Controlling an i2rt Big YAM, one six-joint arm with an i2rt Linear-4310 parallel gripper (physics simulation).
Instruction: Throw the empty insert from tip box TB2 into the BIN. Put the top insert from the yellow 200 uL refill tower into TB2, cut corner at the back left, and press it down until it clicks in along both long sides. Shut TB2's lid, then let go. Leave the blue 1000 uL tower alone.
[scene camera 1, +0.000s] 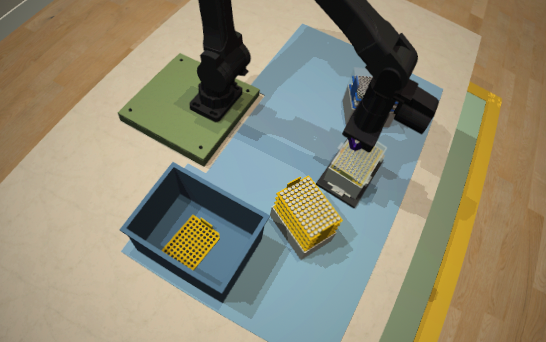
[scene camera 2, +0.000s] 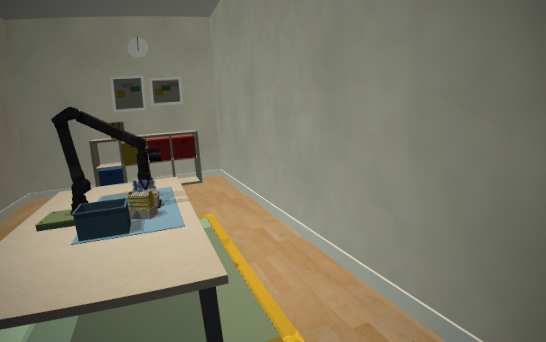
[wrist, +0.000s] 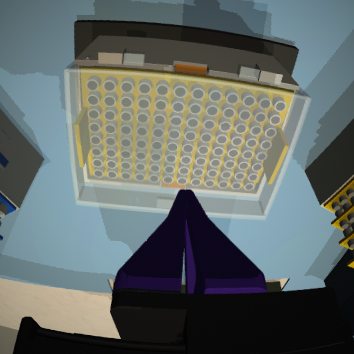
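TB2 stands on the mat with its clear lid over a yellow insert full of tips. Whether the lid is latched or the insert clicked in, I cannot tell. My gripper is shut and empty, its tips over the lid's edge at the bottom of the wrist view; contact is unclear. An empty yellow insert lies in the BIN. The yellow tower stands between the BIN and TB2.
The blue tower stands beyond TB2, partly hidden by the arm in scene camera 1. In the wrist view the two towers flank TB2. The green base plate carries the arm. The blue mat lies on the table.
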